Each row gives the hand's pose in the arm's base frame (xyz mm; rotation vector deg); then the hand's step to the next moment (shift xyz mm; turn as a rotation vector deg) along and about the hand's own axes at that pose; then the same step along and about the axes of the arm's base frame.
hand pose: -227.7 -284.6 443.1 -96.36 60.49 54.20
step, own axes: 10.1 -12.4 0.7 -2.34 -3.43 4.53
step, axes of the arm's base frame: 14.9 1.0 -5.8 1.79 5.60 1.79
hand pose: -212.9 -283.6 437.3 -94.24 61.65 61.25
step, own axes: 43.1 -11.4 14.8 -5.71 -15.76 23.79
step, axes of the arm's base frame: 19.0 8.4 -42.1 8.94 27.56 2.73
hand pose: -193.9 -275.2 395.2 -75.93 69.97 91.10
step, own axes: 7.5 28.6 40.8 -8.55 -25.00 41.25
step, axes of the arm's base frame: -40.2 30.4 -0.3 13.05 47.05 3.91
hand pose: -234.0 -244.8 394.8 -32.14 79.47 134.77
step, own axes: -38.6 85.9 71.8 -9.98 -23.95 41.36
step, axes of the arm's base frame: -19.9 20.3 115.0 13.75 46.53 5.46
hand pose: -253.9 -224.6 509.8 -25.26 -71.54 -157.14
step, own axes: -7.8 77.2 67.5 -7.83 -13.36 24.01
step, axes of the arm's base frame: 38.2 -0.5 95.5 10.03 26.59 2.95
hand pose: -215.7 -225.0 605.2 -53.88 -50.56 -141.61
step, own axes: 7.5 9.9 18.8 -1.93 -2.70 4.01
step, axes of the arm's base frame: 8.5 4.3 20.4 1.88 4.85 -0.14
